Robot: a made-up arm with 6 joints.
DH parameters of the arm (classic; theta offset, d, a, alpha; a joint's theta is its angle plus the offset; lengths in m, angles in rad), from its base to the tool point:
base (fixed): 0 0.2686 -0.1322 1.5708
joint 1: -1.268 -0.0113 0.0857 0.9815
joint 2: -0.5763 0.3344 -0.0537 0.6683
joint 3: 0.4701 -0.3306 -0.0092 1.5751
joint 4: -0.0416 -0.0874 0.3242 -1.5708
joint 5: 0 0.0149 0.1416 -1.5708
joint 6: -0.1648 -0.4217 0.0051 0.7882
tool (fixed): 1.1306 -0.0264 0 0
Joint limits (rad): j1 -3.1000..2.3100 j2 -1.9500..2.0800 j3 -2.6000..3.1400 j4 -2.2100..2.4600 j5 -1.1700..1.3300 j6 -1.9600..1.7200
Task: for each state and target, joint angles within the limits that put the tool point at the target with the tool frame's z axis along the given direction. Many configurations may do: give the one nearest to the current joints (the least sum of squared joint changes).
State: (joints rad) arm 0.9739 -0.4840 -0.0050 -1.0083 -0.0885 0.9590
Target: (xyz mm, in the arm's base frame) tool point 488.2 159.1 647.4 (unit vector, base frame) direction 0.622 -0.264 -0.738
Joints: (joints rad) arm 0.8727 -0.3971 -0.3820 -1.4228 0.4247 0.7987
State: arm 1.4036 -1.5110 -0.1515 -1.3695 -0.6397 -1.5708
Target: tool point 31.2 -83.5 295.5 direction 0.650 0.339 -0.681
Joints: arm 0.7899 -1.1920 -0.8741 -0.9228 -1.1700 -1.9491
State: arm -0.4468 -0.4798 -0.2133 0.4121 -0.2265 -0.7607
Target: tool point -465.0 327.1 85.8 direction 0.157 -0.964 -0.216
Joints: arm -0.5605 -0.9966 0.3950 -0.0056 -0.4324 -1.1747
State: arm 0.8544 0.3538 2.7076 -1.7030 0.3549 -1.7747
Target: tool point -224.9 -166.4 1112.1 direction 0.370 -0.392 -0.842
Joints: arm 1.4394 0.5224 3.1174 -1.4858 1.2178 -1.9600
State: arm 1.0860 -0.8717 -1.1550 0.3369 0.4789 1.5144
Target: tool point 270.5 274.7 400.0 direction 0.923 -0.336 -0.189
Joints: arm 1.2716 0.0414 -0.4122 -0.3424 -0.0669 1.4887
